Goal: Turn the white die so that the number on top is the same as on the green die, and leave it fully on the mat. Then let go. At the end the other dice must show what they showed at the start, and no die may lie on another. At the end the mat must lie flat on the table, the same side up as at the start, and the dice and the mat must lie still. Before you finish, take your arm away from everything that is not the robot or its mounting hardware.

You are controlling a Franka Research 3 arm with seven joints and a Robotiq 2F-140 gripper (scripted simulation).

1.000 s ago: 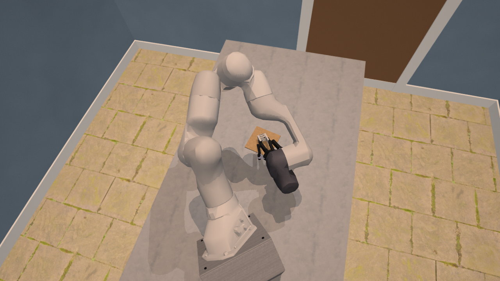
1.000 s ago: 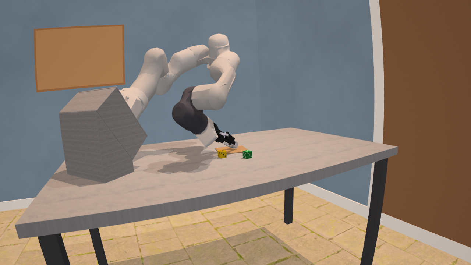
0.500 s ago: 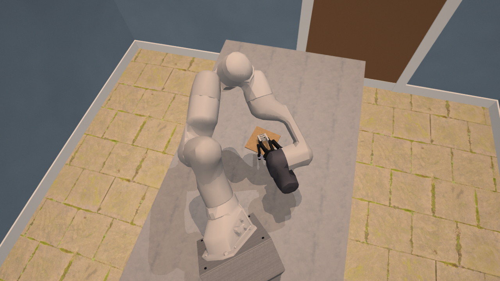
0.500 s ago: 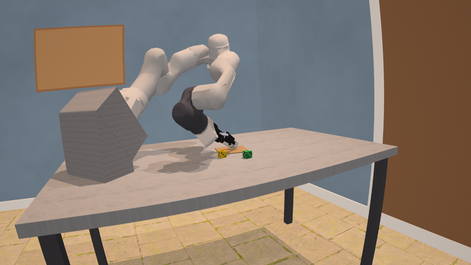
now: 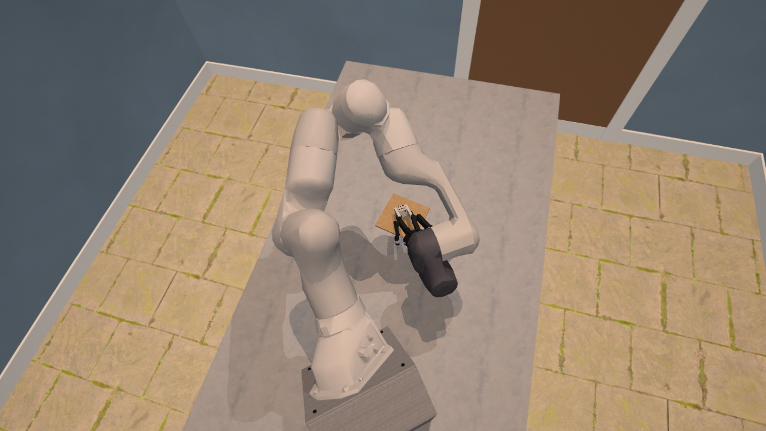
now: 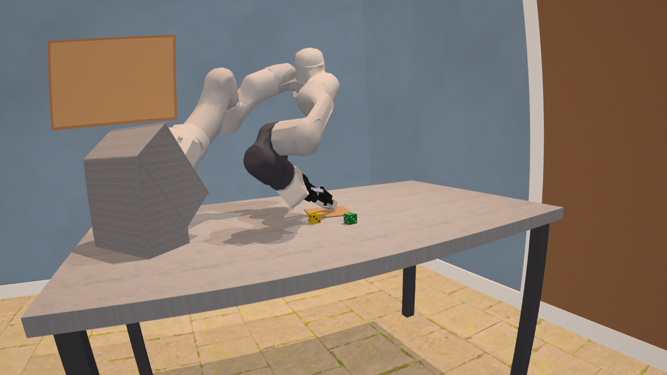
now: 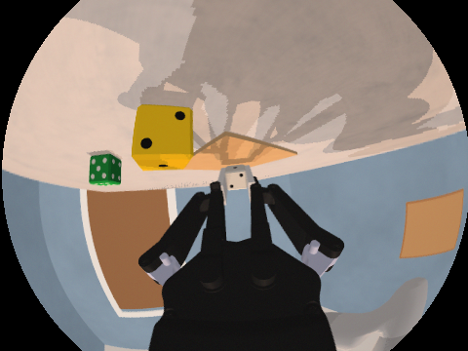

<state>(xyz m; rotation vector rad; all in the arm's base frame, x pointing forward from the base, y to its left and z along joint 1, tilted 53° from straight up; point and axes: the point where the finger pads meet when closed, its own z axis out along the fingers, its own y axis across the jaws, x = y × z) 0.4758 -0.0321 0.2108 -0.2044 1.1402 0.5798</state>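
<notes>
The white die lies 1 cm ahead of my hand, 1 cm to the left of it and 1 cm below it. Also, from my hand: mat (1 cm ahead, 1 cm to the left, 3 cm below); then yellow die (7 cm behind, 11 cm to the right, 2 cm below); then green die (3 cm ahead, 16 cm to the right, 2 cm below).
</notes>
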